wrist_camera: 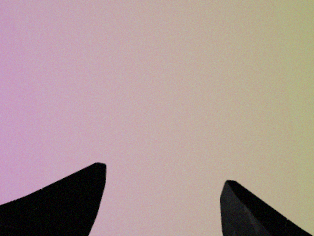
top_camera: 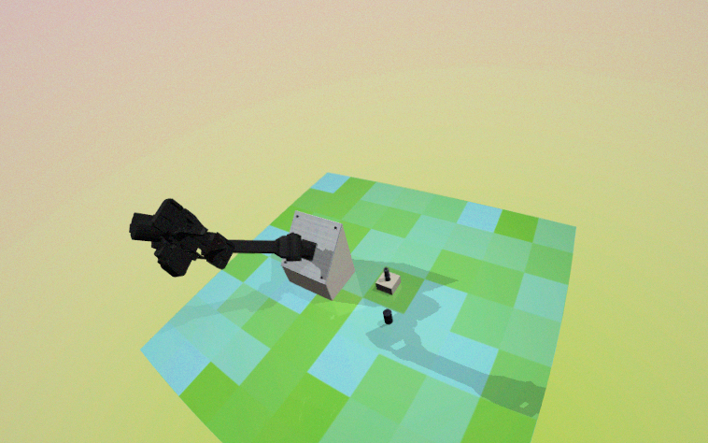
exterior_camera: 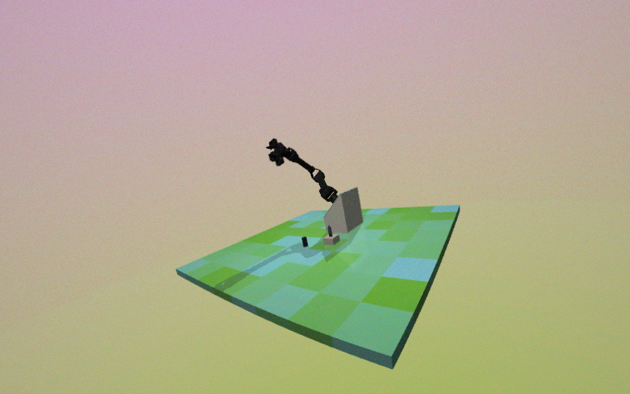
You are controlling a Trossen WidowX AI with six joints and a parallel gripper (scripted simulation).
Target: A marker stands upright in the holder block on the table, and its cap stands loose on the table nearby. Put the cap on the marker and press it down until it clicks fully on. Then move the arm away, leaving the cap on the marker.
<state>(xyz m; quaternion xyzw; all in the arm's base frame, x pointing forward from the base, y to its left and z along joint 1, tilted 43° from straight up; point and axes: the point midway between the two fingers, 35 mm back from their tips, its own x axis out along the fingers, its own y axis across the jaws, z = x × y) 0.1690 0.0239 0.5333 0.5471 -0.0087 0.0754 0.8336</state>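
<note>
My gripper tip is 14 cm short of the black cap, 29 cm to the right of it and 55 cm above it. Also, from my gripper tip: beige holder block (7 cm ahead, 42 cm to the left, 56 cm below).
</note>
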